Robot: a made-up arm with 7 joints.
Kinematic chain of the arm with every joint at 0, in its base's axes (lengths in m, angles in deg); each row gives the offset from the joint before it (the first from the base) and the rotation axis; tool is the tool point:
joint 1: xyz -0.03 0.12 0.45 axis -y
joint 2: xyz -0.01 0.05 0 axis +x
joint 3: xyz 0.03 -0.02 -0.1 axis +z
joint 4: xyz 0 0 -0.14 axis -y
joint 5: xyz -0.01 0 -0.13 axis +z
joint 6: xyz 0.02 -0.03 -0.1 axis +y
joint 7: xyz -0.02 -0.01 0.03 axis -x
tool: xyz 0 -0.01 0.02
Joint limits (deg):
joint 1: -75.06..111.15
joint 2: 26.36..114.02
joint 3: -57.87..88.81
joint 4: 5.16..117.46
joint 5: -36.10..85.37
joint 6: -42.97..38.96
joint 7: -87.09..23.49
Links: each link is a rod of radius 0.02 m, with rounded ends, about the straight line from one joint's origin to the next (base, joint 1, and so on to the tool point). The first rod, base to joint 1, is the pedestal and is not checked.
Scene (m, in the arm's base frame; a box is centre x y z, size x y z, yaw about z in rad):
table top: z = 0
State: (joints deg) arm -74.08 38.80 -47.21 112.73 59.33 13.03 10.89
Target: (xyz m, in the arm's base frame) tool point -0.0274 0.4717 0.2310
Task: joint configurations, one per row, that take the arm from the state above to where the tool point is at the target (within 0.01 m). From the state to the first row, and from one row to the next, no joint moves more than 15 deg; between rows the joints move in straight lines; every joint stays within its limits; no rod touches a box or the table.
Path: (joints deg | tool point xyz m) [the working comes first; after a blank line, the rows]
Joints at the target: -44.68 82.19 -25.14 55.07 56.64 -0.54 13.91
Straight joint move there: clear.

1: -66.73 49.65 -41.69 98.31 58.66 9.64 11.65 | -0.1854 0.2145 0.2357
2: -59.38 60.49 -36.17 83.90 57.98 6.25 12.40 | -0.1541 0.2984 0.1988
3: -52.03 71.34 -30.65 69.48 57.31 2.86 13.16 | -0.0969 0.3889 0.1943
4: -44.68 82.19 -25.14 55.07 56.64 -0.54 13.91 | -0.0274 0.4717 0.2310

